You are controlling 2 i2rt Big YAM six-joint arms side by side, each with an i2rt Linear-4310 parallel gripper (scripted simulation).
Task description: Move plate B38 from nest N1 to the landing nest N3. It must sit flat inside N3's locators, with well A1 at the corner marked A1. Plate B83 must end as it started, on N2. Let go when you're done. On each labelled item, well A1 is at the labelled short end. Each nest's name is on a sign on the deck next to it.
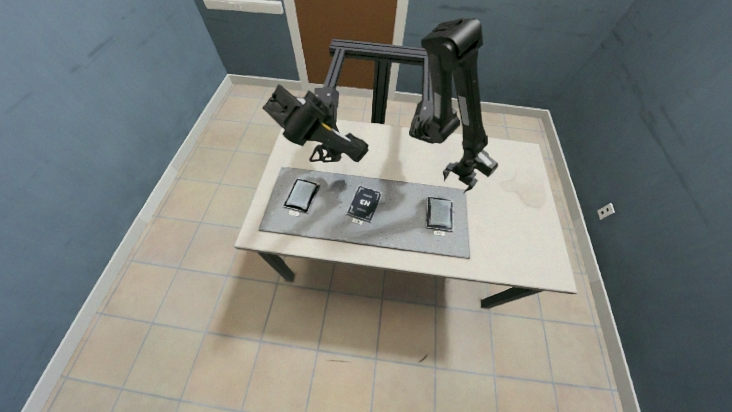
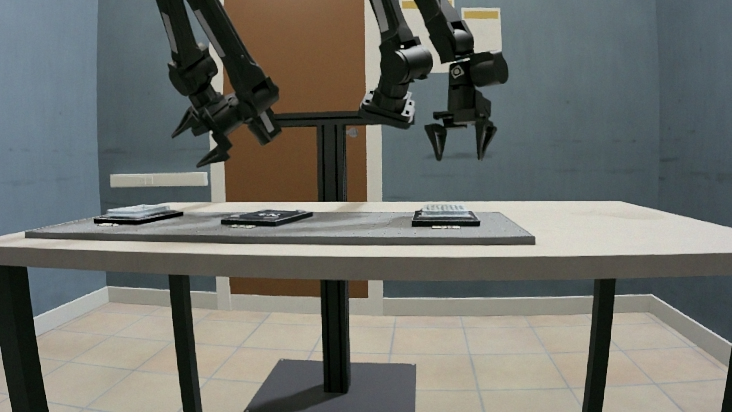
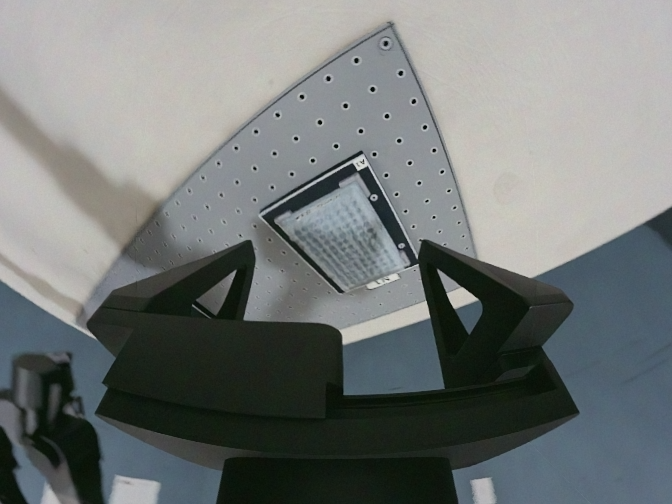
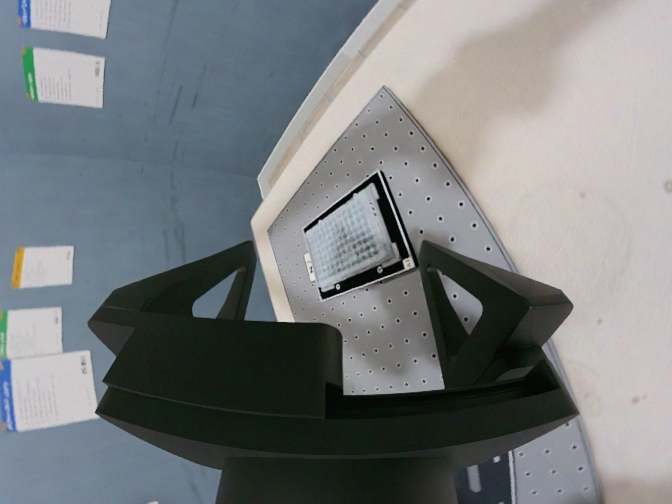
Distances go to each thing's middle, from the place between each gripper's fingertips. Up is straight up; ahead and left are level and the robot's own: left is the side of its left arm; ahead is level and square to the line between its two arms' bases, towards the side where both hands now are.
The nest N1 (image 3: 330,184) lies 120 mm below my left hand (image 2: 458,161), 80 mm ahead of it and 30 mm to the right of it. Round my left hand: nest N2 (image 4: 371,274): 680 mm to the right, 120 mm below, 110 mm ahead.
Now: right hand (image 2: 184,152) 14 cm above the nest N2, 11 cm short of it and 7 cm to the left of it. The rest, counted from my right hand: nest N1 (58 cm to the left, 14 cm below, 8 cm ahead).
